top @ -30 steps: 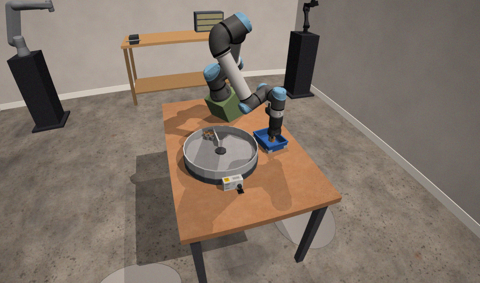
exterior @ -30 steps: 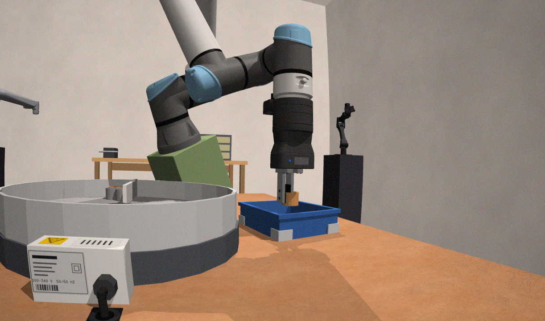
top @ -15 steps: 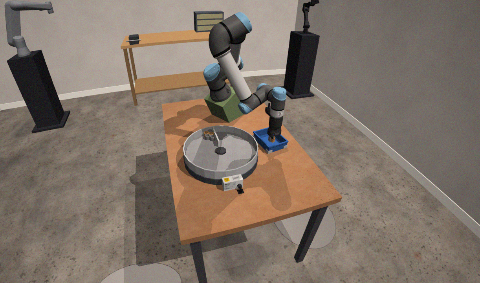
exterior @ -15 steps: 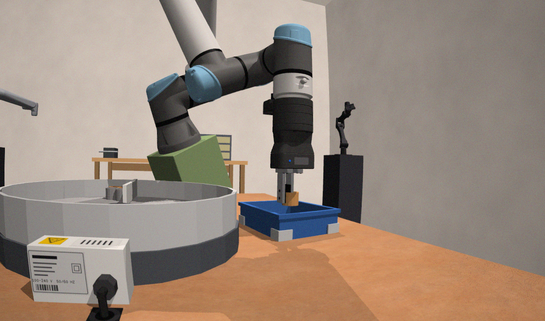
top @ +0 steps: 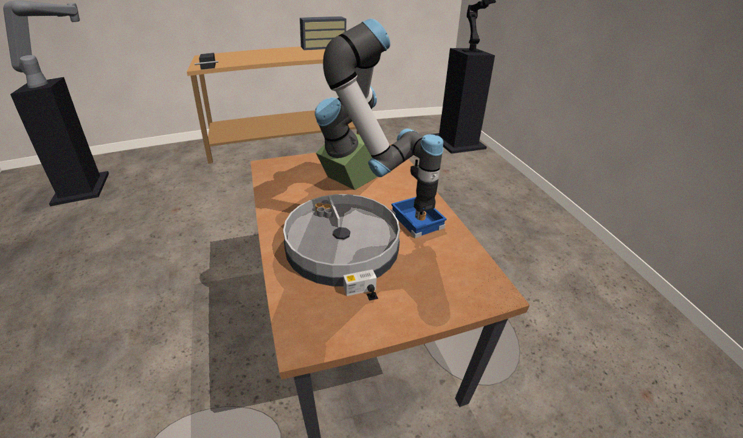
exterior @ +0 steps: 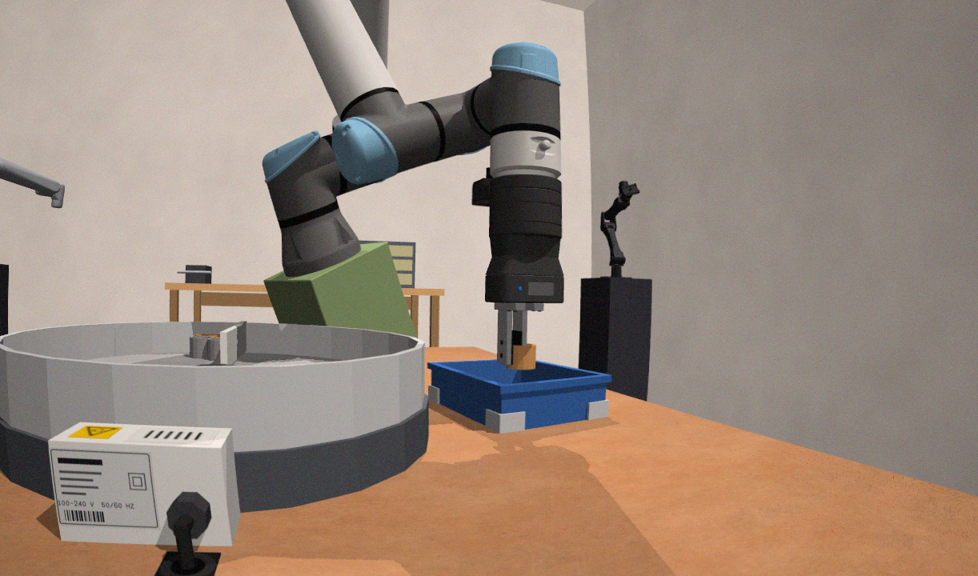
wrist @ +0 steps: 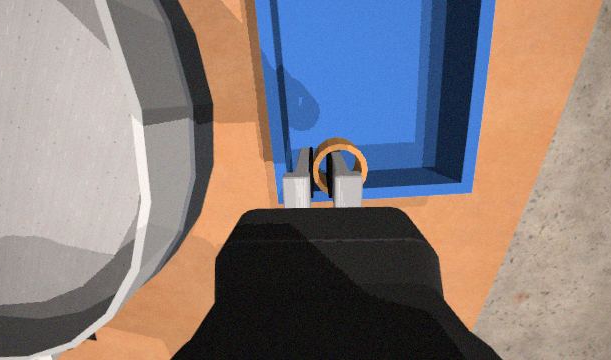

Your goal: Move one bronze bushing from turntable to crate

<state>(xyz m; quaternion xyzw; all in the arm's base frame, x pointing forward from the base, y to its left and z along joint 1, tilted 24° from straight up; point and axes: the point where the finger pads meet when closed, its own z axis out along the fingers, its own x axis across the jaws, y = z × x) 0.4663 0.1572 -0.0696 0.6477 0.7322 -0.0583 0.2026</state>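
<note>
My gripper is now 60 mm past the blue crate, 30 mm to the right of it and 60 mm above it. The rest, counted from my hand: grey turntable 10 mm behind, 310 mm to the right, 30 mm below.
</note>
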